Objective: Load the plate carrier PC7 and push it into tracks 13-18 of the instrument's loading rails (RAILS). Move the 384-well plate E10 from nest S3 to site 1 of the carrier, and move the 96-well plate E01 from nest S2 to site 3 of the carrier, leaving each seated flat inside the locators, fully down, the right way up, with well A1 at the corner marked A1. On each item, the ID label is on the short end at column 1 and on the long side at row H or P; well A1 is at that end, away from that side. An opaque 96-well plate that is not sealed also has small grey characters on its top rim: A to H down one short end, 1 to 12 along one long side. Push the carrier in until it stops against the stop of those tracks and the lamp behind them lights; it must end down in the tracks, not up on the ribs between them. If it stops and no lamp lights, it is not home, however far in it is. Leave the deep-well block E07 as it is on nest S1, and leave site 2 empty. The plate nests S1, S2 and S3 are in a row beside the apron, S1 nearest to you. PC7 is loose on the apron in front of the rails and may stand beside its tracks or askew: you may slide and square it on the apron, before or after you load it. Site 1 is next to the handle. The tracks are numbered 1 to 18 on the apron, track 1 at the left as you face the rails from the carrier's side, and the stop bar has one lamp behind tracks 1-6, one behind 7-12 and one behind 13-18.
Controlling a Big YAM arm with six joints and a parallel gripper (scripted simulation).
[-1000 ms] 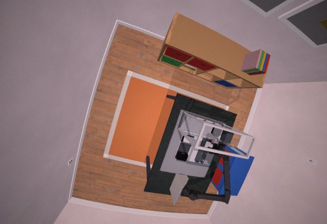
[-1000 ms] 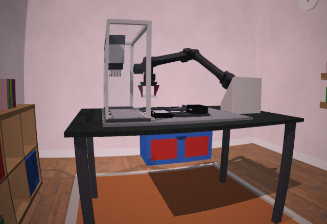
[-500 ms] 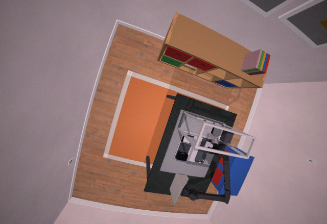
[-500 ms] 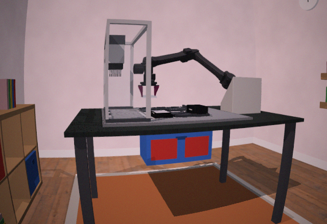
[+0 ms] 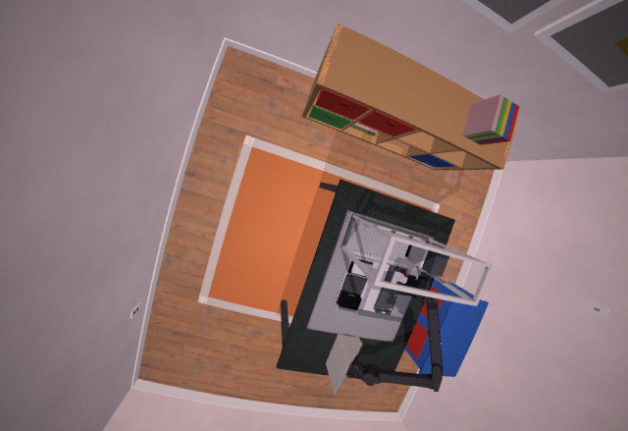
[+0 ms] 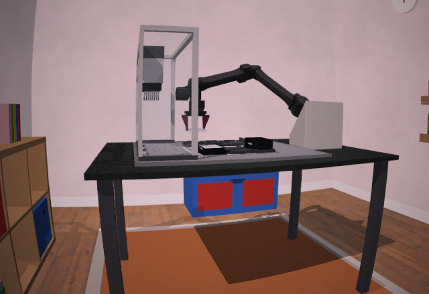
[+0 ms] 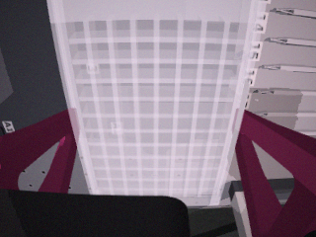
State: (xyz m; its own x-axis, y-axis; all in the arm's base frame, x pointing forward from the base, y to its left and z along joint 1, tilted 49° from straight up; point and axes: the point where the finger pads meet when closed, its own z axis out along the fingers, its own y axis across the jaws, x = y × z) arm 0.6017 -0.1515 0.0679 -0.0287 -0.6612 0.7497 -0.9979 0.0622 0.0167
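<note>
Now: the 384-well plate E10 26 cm to the left of my hand and 6 cm below it. The rest, counted from my hand: plate carrier PC7: 10 cm behind, 6 cm below; then dark nest: 26 cm to the left, 8 cm below; then white 96-well plate E01: 1 cm below.
</note>
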